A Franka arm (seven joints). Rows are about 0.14 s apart.
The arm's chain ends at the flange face. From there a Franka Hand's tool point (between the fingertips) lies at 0.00 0.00 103.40 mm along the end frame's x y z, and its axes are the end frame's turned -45 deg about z.
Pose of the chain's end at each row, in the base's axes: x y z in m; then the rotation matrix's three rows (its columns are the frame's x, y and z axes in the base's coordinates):
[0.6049 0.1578 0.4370], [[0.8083 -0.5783 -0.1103], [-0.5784 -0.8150 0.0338], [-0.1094 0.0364 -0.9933]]
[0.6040 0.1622 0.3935], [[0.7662 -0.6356 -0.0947], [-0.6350 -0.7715 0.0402], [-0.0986 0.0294 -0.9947]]
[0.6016 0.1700 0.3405], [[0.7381 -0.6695 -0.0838], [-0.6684 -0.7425 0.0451], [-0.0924 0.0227 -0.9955]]
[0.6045 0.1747 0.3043], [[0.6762 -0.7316 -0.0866], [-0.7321 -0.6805 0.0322], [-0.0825 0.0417 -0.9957]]
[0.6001 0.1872 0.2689], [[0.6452 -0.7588 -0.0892], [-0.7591 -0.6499 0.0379], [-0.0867 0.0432 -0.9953]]
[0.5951 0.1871 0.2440], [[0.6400 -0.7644 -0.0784], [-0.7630 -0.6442 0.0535], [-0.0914 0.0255 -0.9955]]
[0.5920 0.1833 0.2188], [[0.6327 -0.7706 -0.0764], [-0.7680 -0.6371 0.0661], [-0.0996 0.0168 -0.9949]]
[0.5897 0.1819 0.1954], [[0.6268 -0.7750 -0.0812], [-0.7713 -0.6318 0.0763], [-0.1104 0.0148 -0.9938]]
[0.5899 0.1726 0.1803], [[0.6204 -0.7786 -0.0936], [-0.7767 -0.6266 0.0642], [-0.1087 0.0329 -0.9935]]
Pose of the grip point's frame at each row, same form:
[0.5935 0.1613 0.3343], [[0.9805 0.1626 -0.1103], [0.1673 -0.9853 0.0338], [-0.1031 -0.0516 -0.9933]]
[0.5942 0.1664 0.2906], [[0.9912 0.0923 -0.0947], [0.0965 -0.9945 0.0402], [-0.0905 -0.0489 -0.9947]]
[0.5929 0.1747 0.2376], [[0.9953 0.0485 -0.0838], [0.0524 -0.9977 0.0451], [-0.0814 -0.0493 -0.9955]]
[0.5955 0.1780 0.2013], [[0.9955 -0.0392 -0.0866], [-0.0365 -0.9989 0.0322], [-0.0878 -0.0288 -0.9957]]
[0.5909 0.1911 0.1660], [[0.9928 -0.0803 -0.0892], [-0.0772 -0.9963 0.0379], [-0.0919 -0.0308 -0.9953]]
[0.5870 0.1926 0.1411], [[0.9931 -0.0880 -0.0784], [-0.0840 -0.9950 0.0535], [-0.0827 -0.0466 -0.9955]]
[0.5841 0.1901 0.1159], [[0.9923 -0.0975 -0.0764], [-0.0926 -0.9936 0.0661], [-0.0823 -0.0585 -0.9949]]
[0.5813 0.1898 0.0926], [[0.9912 -0.1048 -0.0812], [-0.0986 -0.9921 0.0763], [-0.0885 -0.0676 -0.9938]]
[0.5802 0.1792 0.0776], [[0.9892 -0.1119 -0.0936], [-0.1061 -0.9923 0.0642], [-0.1001 -0.0536 -0.9935]]

